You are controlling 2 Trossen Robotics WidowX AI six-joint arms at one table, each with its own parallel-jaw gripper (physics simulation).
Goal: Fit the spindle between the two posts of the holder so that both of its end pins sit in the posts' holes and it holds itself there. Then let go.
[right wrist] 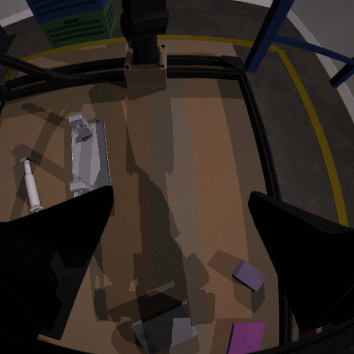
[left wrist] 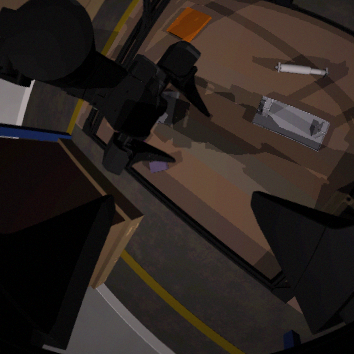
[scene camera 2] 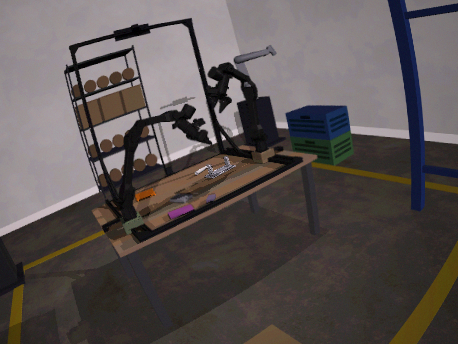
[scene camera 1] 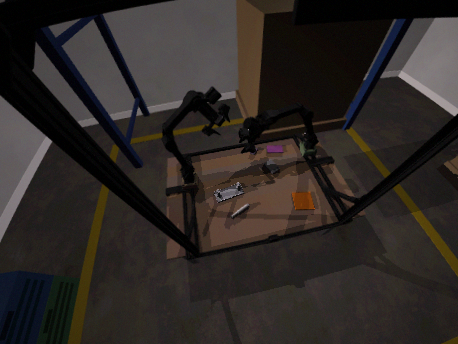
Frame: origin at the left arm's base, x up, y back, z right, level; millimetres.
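Where they show: left gripper, fingertip midpoint: (left wrist: pixel 183 200) (scene camera 2: pixel 216 111) (scene camera 1: pixel 225 128); right gripper, fingertip midpoint: (right wrist: pixel 182 195) (left wrist: pixel 190 138) (scene camera 2: pixel 208 143) (scene camera 1: pixel 240 147); left arm's base at its link origin: (right wrist: pixel 145 55) (scene camera 2: pixel 262 150) (scene camera 1: pixel 189 179); right arm's base at its link origin: (scene camera 2: pixel 130 217) (scene camera 1: pixel 308 146).
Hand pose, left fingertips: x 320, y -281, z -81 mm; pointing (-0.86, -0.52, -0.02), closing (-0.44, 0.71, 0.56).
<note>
Things, the pixels of their top centre, and the offset from my left fingertips. "pt": a spot on its surface instead.
- spindle at its top centre: (right wrist: pixel 26 181) (left wrist: pixel 303 66) (scene camera 2: pixel 201 167) (scene camera 1: pixel 240 210) dx -360, dy -21, dz +338 mm
- holder at its top centre: (right wrist: pixel 88 160) (left wrist: pixel 290 121) (scene camera 2: pixel 220 170) (scene camera 1: pixel 228 192) dx -374, dy +30, dz +196 mm
- orange square at a spot on its surface: (left wrist: pixel 189 24) (scene camera 2: pixel 146 193) (scene camera 1: pixel 300 200) pt dx -374, dy -414, dz +333 mm
- grey block at its top centre: (right wrist: pixel 164 331) (left wrist: pixel 164 106) (scene camera 2: pixel 180 196) (scene camera 1: pixel 271 165) dx -368, dy -305, dz +40 mm
- magenta block at its top centre: (right wrist: pixel 244 350) (scene camera 2: pixel 180 210) (scene camera 1: pixel 274 148) dx -373, dy -375, dz -118 mm
- small purple block at its top centre: (right wrist: pixel 251 276) (left wrist: pixel 157 165) dx -368, dy -211, dz -128 mm
The spindle (scene camera 1: pixel 240 210) (scene camera 2: pixel 202 170) (left wrist: pixel 302 69) (right wrist: pixel 32 187), a pale rod with thin end pins, lies on the table beside the holder, apart from it. The holder (scene camera 1: pixel 230 192) (scene camera 2: pixel 220 172) (left wrist: pixel 292 122) (right wrist: pixel 90 160) is a grey plate with an upright post at each end; the space between the posts holds no spindle. In the right wrist view a finger covers part of its near end. My left gripper (scene camera 1: pixel 221 122) (left wrist: pixel 183 200) is open and empty, high above the table's edge. My right gripper (scene camera 2: pixel 206 132) (left wrist: pixel 190 138) (right wrist: pixel 182 195) is open and empty above the table, away from both parts.
An orange square (scene camera 1: pixel 303 201) (scene camera 2: pixel 145 194) (left wrist: pixel 189 24), a grey block (scene camera 1: pixel 271 167) (right wrist: pixel 165 327), a magenta block (scene camera 1: pixel 274 149) (scene camera 2: pixel 180 212) (right wrist: pixel 246 338) and a small purple block (left wrist: pixel 158 166) (right wrist: pixel 249 275) lie on the table. Black rails run along its edges.
</note>
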